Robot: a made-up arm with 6 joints.
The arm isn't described. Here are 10 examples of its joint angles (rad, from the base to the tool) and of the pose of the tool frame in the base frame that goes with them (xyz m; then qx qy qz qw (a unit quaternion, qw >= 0)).
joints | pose
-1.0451 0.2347 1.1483 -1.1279 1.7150 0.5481 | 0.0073 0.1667 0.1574 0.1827 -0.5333 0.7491 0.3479
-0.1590 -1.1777 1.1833 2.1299 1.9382 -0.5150 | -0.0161 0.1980 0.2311 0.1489 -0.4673 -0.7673 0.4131
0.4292 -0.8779 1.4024 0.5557 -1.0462 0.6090 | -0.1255 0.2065 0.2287 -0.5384 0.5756 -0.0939 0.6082
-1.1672 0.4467 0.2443 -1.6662 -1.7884 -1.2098 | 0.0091 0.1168 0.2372 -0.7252 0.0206 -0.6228 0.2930
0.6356 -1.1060 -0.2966 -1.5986 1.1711 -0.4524 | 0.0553 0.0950 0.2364 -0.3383 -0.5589 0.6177 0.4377
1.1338 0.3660 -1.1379 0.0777 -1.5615 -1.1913 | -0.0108 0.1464 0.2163 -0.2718 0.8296 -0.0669 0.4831
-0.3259 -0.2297 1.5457 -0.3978 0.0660 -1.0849 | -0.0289 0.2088 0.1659 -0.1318 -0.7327 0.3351 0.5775
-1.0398 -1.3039 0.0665 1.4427 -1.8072 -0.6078 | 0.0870 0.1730 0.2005 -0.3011 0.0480 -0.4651 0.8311
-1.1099 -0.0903 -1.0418 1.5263 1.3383 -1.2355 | -0.0177 0.0940 0.2960 -0.4357 0.2862 0.7036 0.4829
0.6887 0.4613 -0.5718 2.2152 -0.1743 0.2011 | 0.0871 0.0705 0.2490 -0.7104 -0.3811 0.5462 0.2278
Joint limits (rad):
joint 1: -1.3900..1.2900
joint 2: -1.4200..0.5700
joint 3: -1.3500..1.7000
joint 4: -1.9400..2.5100
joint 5: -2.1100..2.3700
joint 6: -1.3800..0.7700
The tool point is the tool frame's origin. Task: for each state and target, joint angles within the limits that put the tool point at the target. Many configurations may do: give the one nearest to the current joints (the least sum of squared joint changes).
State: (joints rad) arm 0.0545 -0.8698 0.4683 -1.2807 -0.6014 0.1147
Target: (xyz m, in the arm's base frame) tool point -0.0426 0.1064 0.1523
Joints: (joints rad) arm 0.0764 -1.3402 1.2515 -0.8415 -0.6019 0.2628
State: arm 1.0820 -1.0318 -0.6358 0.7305 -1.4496 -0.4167
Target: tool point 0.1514 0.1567 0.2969
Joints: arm 0.8162 -1.3563 -1.3500 1.2807 -1.2147 0.3285
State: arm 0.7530 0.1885 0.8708 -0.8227 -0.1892 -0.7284
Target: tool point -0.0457 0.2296 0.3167
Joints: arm 0.6299 0.3929 1.2164 -0.4126 -0.1682 -0.4012
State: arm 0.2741 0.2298 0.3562 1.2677 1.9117 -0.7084
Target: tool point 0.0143 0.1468 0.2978
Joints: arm -0.3227 0.4562 -0.1158 1.6555 2.2785 -1.0258
